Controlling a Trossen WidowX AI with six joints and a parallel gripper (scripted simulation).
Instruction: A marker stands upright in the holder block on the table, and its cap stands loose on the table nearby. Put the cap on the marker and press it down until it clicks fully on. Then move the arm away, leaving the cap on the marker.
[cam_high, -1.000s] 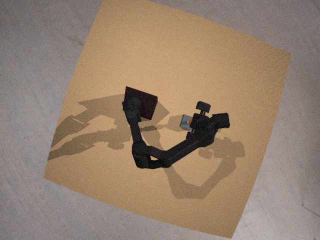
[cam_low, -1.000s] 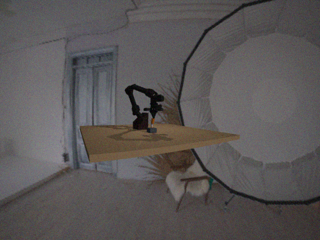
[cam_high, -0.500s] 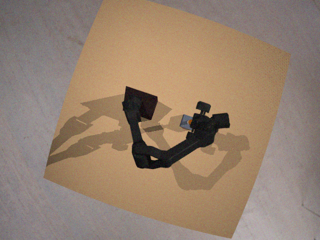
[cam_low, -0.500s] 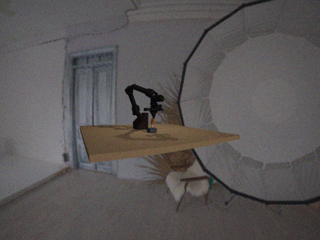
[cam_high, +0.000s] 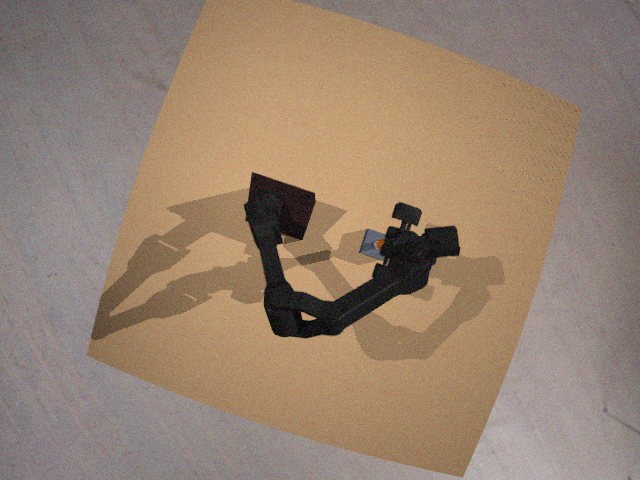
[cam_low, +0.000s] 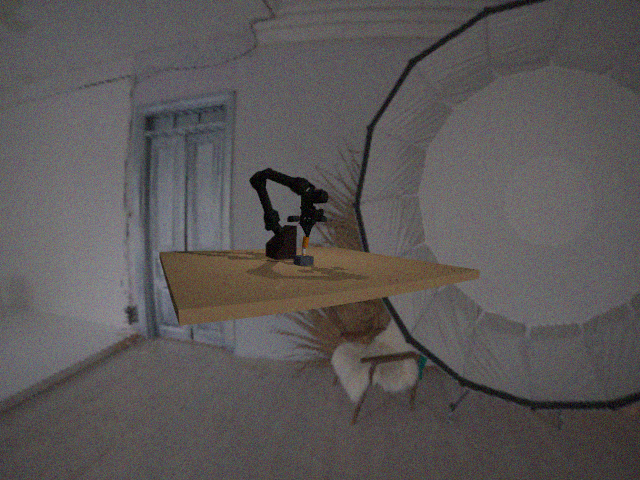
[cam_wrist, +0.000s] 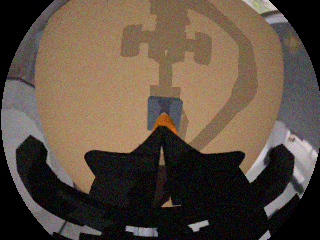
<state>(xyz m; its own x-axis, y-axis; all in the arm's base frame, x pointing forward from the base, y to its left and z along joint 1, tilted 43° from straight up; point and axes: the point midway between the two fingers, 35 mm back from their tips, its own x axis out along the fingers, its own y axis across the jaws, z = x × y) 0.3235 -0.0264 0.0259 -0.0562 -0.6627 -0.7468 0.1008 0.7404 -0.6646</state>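
The orange cap is 2 cm below my gripper tip and 1 cm behind it. From my gripper tip the other things lie so: grey holder block: 11 cm below, 2 cm behind, 1 cm to the right.
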